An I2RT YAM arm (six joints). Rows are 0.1 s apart.
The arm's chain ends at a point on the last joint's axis. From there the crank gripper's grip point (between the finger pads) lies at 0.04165 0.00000 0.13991 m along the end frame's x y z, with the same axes.
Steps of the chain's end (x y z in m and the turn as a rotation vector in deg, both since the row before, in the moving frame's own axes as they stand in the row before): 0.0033, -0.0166, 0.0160, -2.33, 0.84, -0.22; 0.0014, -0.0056, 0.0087, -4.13, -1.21, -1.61; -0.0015, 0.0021, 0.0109, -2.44, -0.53, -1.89; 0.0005, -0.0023, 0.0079, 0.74, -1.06, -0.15; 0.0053, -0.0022, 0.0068, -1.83, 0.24, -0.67; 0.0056, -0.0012, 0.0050, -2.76, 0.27, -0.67; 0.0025, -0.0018, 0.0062, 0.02, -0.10, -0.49
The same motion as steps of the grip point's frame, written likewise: 0.0054, -0.0111, 0.0153, -2.33, 0.84, -0.22; -0.0014, 0.0034, 0.0092, -4.13, -1.21, -1.61; -0.0027, 0.0067, 0.0112, -2.44, -0.53, -1.89; -0.0021, -0.0042, 0.0086, 0.74, -1.06, -0.15; 0.0059, 0.0018, 0.0066, -1.83, 0.24, -0.67; 0.0063, 0.0050, 0.0047, -2.76, 0.27, -0.67; 0.0023, -0.0022, 0.0063, 0.02, -0.10, -0.49
